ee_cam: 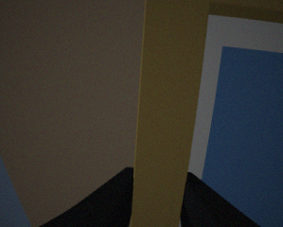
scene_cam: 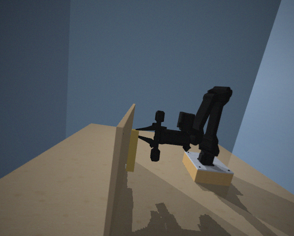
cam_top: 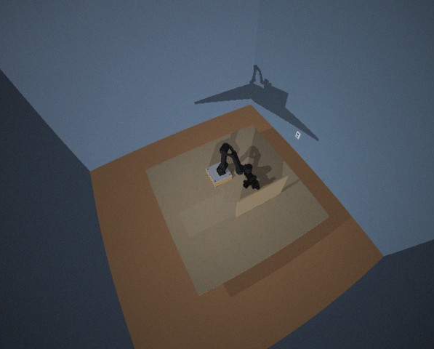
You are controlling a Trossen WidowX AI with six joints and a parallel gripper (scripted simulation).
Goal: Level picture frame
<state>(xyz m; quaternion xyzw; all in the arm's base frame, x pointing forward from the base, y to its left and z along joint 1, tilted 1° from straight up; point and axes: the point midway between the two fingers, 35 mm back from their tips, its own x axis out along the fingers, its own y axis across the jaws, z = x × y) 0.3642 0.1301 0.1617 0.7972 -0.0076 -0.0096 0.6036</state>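
Now: the picture frame 1 cm ahead of my gripper tip, 1 cm to the left of it and 5 cm below it. Round my gripper tip: wooden wall panel: 2 cm ahead, 1 cm to the left, 7 cm below.
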